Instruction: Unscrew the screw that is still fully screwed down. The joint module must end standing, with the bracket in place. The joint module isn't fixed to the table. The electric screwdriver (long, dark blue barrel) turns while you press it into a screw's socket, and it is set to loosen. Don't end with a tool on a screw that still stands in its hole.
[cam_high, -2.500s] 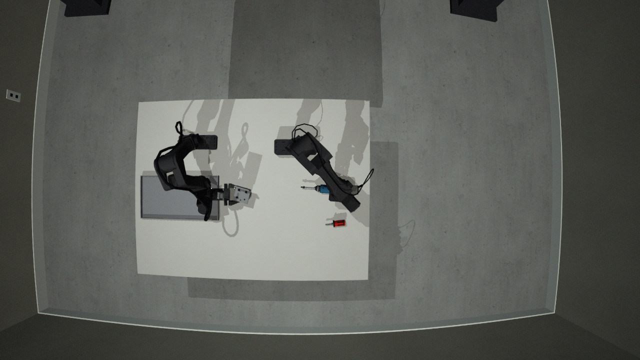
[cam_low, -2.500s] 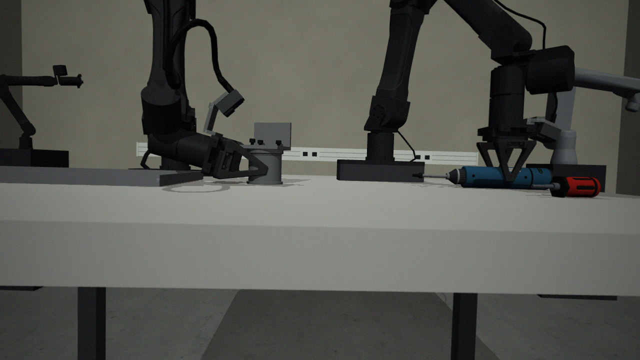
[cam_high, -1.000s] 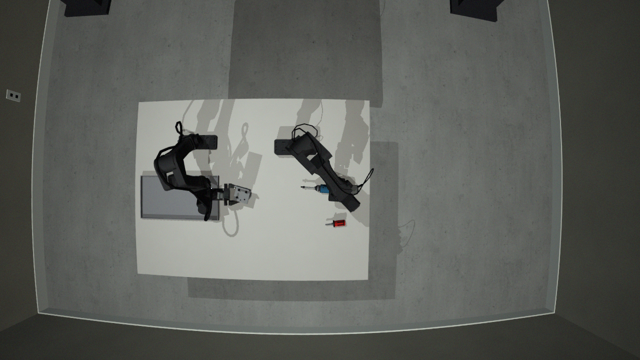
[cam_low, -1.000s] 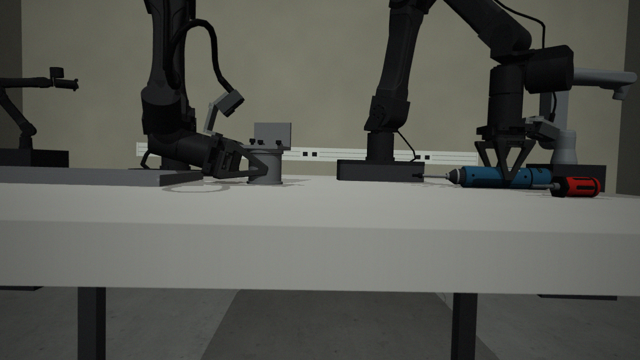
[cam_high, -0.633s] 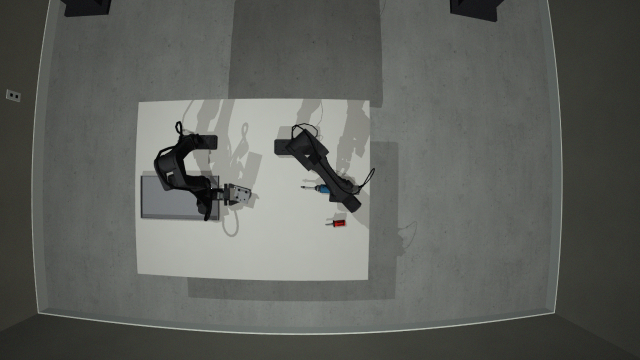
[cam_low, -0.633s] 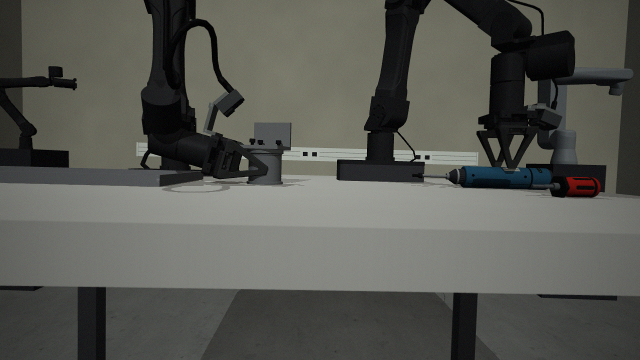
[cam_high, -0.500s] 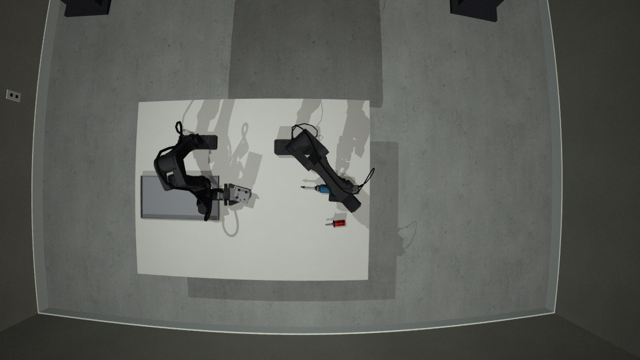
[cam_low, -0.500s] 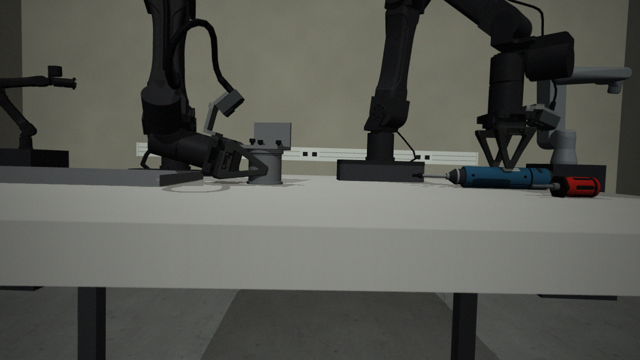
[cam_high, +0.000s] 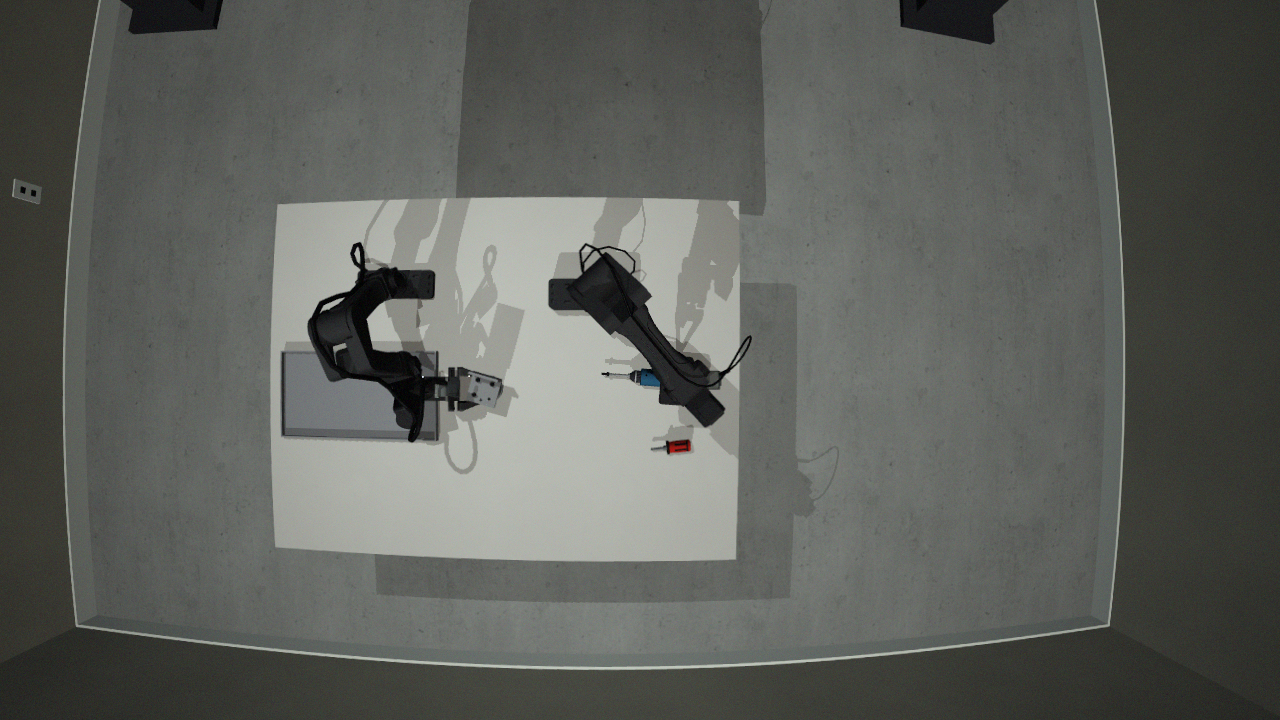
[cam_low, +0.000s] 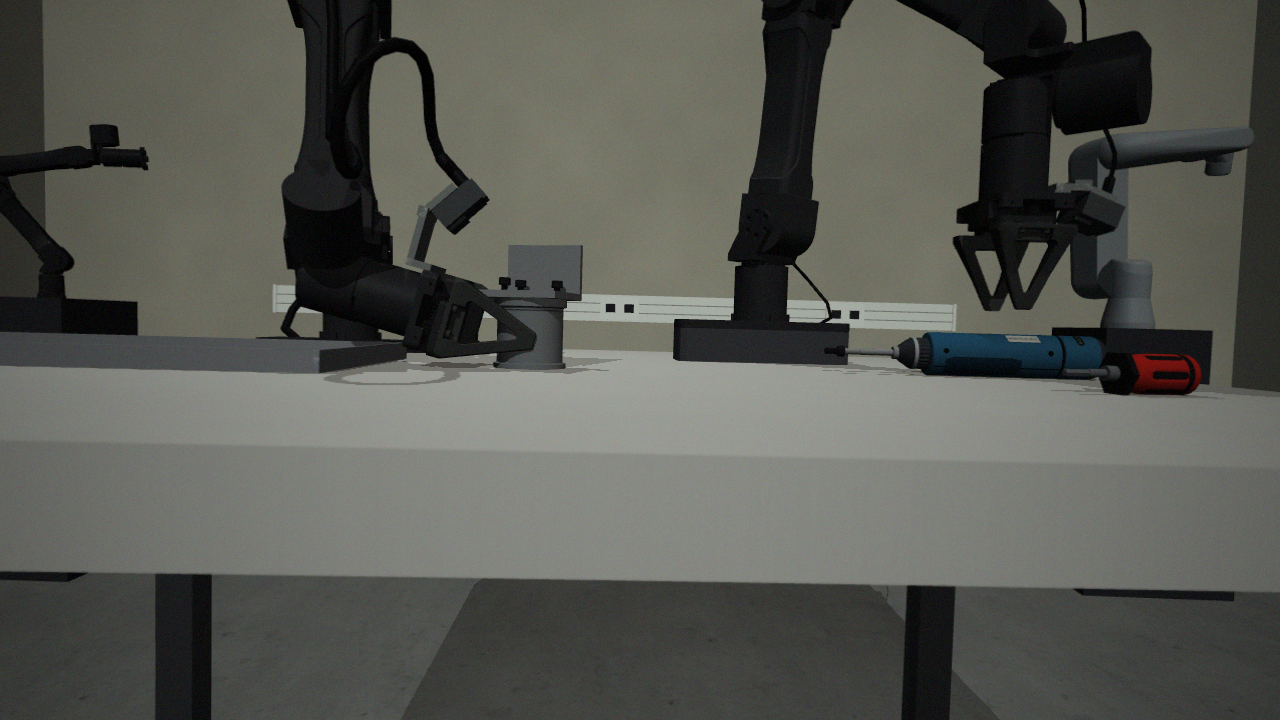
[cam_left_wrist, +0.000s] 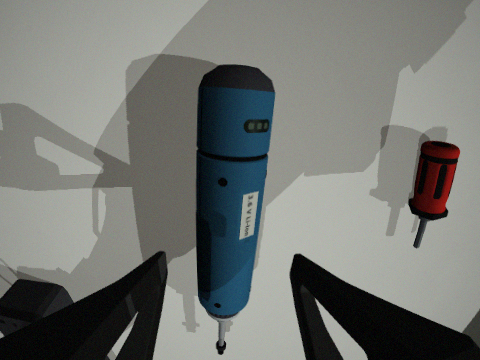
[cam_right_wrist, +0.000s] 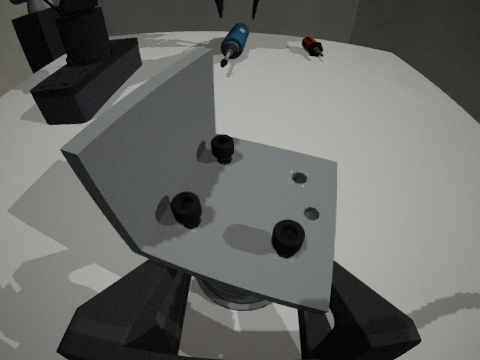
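Now: right hand right at the joint module. The rest, counted from my right hand: flat grey plate (340 mm to the right, 40 mm ahead, 20 mm below); then grey l-shaped bracket (50 mm above); then screwdriver bit (310 mm to the left, 50 mm behind).
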